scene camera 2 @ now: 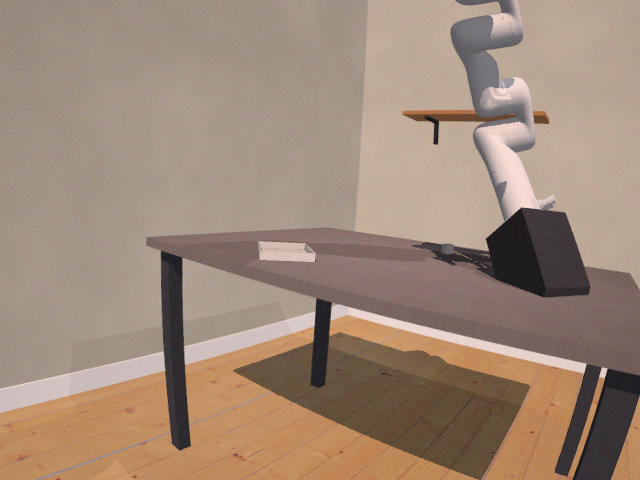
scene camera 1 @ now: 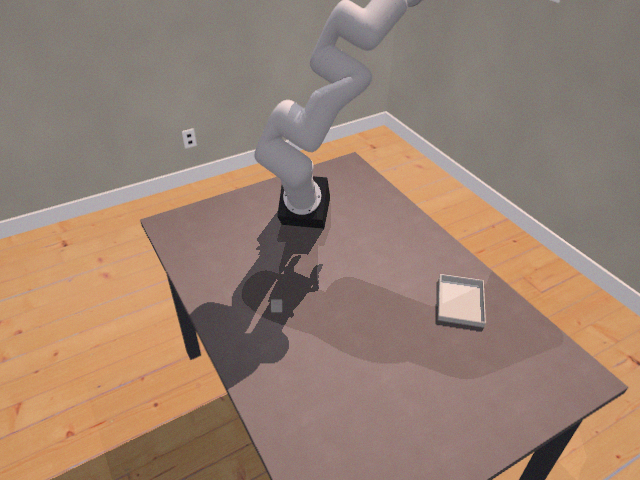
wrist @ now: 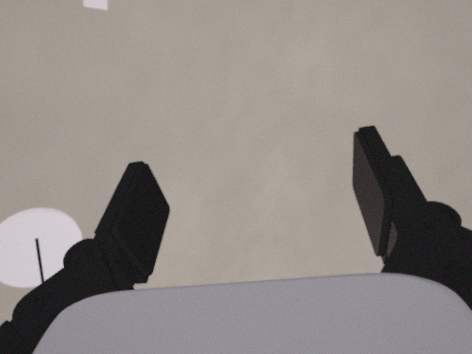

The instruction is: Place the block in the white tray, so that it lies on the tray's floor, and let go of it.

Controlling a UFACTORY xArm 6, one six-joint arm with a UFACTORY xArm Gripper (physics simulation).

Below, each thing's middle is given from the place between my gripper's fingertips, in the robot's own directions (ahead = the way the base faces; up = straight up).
I see my gripper 660 mm short of the white tray [scene camera 1: 461,300], 640 mm above it and 250 mm to the left of it.
